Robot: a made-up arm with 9 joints. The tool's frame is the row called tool.
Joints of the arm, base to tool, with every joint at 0 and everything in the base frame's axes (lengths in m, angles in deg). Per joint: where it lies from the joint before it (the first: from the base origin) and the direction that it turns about. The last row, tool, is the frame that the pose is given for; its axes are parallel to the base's.
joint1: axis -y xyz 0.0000 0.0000 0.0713
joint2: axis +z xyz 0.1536 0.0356 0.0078
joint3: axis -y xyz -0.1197 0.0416 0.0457
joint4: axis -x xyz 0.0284 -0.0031 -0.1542
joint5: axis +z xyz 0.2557 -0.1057 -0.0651
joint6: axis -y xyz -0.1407 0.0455 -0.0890
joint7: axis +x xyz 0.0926 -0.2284 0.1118
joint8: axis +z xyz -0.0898 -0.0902 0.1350
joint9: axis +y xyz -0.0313 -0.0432 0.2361
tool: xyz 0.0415 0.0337 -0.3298
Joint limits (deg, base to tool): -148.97..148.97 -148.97..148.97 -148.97..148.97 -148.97..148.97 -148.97..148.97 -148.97..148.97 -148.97..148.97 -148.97..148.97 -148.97..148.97
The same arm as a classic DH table. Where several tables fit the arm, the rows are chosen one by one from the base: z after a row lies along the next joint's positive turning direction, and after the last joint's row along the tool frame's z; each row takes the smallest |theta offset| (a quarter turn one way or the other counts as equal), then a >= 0, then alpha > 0; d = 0 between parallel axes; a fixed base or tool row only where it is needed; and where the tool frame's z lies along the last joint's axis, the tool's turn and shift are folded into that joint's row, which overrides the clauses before.
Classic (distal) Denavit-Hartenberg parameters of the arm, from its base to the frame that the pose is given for. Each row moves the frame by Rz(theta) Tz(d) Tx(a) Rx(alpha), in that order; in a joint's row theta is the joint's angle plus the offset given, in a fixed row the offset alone. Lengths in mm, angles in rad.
base (fixed): theta offset 0, d 71.3, a 0, alpha 1.5708
joint1: theta offset 0, d -35.6, a 153.6, alpha -1.5708
joint2: theta offset 0, d 53.5, a -119.7, alpha 1.5708
joint3: theta offset -1.5708, d -38.5, a 154.2, alpha 1.5708
joint4: theta offset 1.5708, d -284.1, a 105.7, alpha -1.5708
joint5: theta offset -1.5708, d -154.1, a 140.7, alpha -1.5708
joint6: theta offset -1.5708, d 182.9, a 111.8, alpha 1.5708
joint7: theta offset 1.5708, d 2.8, a 90.2, alpha 1.5708
joint8: theta offset -1.5708, d 371.1, a 31.3, alpha 1.5708
joint9: theta offset 0, d -9.5, a -41.5, alpha -1.5708
tool (fixed): theta offset 3.1416, d -329.8, a 0, alpha 0
Joint limits (rad, base to tool): -2.6..2.6 -2.6..2.6 -2.6..2.6 -2.6..2.6 -2.6..2.6 -2.6..2.6 -2.6..2.6 -2.6..2.6 -2.6..2.6

